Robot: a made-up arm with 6 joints.
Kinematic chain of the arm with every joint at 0, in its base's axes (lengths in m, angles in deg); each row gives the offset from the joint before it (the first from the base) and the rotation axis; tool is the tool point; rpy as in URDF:
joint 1: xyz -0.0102 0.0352 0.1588 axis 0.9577 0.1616 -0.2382
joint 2: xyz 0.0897 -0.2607 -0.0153 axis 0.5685 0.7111 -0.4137
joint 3: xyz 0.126 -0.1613 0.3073 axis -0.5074 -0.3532 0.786
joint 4: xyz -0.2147 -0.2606 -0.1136 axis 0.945 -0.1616 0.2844
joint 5: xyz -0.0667 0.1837 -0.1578 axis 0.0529 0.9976 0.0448
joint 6: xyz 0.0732 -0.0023 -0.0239 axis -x
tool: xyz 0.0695 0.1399 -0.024 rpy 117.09 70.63 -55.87
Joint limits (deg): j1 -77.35..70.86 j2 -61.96..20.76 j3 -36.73..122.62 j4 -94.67..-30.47 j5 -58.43..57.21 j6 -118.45..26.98
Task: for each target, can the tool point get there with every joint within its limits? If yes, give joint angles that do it. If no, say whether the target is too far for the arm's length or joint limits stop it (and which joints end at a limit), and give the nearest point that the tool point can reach.
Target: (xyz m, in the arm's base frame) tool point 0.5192 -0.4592 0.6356
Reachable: yes | joints -12.23 -19.58 80.71 -69.48 -33.93 -54.37
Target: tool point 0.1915 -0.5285 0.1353
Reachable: yes | joints 9.91 -36.40 14.82 -43.90 -36.54 -20.78
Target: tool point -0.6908 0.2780 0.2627
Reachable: no: joint limits stop it (at a limit: joint 1, joint 2, joint 3, joint 5, joint 6) | nearest point -0.4913 0.0637 -0.0288 | short by 0.413 m
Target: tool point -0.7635 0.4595 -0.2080
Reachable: no: joint limits stop it (at a limit: joint 1, joint 3, joint 5, joint 6) | nearest point -0.5243 0.0928 -0.2109 | short by 0.438 m
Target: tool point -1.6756 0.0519 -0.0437
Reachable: no: too far | nearest point -0.6434 -0.0271 -0.1744 | short by 1.043 m
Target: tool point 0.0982 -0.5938 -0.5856
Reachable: yes | joints 48.90 7.05 36.35 -89.85 2.02 -48.01
